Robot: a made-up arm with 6 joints. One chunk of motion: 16 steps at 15 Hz.
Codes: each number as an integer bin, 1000 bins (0 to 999) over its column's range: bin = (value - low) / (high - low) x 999, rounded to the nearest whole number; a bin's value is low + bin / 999 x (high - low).
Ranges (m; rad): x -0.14..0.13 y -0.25..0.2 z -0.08..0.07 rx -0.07..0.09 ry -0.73..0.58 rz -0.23..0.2
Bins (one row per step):
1: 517 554 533 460 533 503
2: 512 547 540 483 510 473
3: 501 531 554 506 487 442
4: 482 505 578 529 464 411
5: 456 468 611 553 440 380
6: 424 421 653 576 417 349
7: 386 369 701 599 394 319
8: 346 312 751 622 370 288
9: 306 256 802 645 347 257
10: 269 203 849 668 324 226
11: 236 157 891 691 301 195
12: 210 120 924 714 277 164
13: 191 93 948 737 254 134
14: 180 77 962 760 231 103
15: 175 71 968 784 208 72
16: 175 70 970 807 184 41
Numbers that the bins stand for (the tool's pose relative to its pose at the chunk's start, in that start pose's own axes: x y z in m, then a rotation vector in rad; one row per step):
1: -0.0003 -0.0005 0.0000 0.0037 -0.0311 -0.0135
2: -0.0016 -0.0036 0.0011 0.0074 -0.0612 -0.0264
3: -0.0046 -0.0108 0.0032 0.0110 -0.0914 -0.0397
4: -0.0097 -0.0225 0.0068 0.0147 -0.1216 -0.0531
5: -0.0168 -0.0392 0.0117 0.0186 -0.1530 -0.0664
6: -0.0254 -0.0604 0.0180 0.0223 -0.1832 -0.0798
7: -0.0357 -0.0838 0.0253 0.0259 -0.2133 -0.0927
8: -0.0465 -0.1095 0.0328 0.0296 -0.2448 -0.1060
9: -0.0573 -0.1347 0.0404 0.0333 -0.2750 -0.1194
10: -0.0673 -0.1586 0.0475 0.0370 -0.3051 -0.1327
11: -0.0762 -0.1793 0.0538 0.0407 -0.3353 -0.1461
12: -0.0832 -0.1959 0.0587 0.0444 -0.3668 -0.1594
13: -0.0884 -0.2081 0.0623 0.0480 -0.3969 -0.1723
14: -0.0914 -0.2153 0.0644 0.0517 -0.4271 -0.1857
15: -0.0927 -0.2180 0.0653 0.0556 -0.4572 -0.1990
16: -0.0927 -0.2185 0.0656 0.0592 -0.4887 -0.2124

